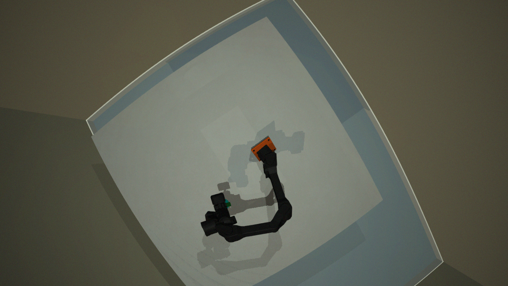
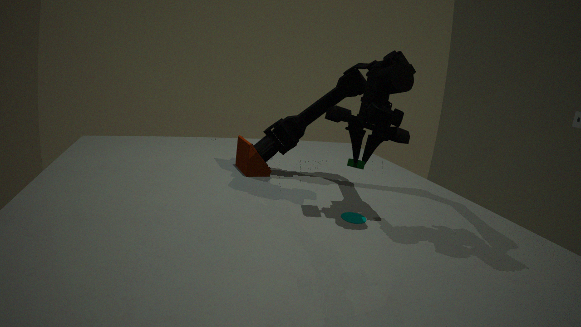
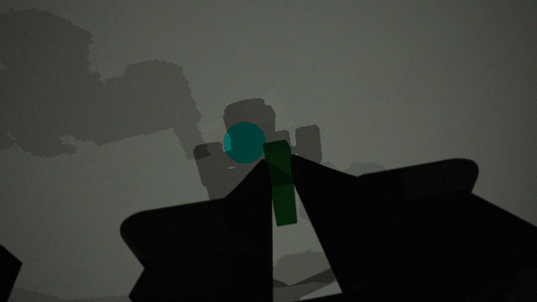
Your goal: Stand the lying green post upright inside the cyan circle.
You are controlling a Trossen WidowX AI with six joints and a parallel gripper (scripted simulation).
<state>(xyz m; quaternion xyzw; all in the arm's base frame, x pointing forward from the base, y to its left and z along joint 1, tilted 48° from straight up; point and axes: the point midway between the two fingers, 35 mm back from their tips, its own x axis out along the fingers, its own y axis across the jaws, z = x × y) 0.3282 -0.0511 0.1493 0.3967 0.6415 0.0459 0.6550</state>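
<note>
The cyan circle lies 130 mm below my gripper tip, 10 mm to the left of it and 10 mm ahead of it. The rest, counted from my gripper tip: green post (20 mm behind, 10 mm to the left).
</note>
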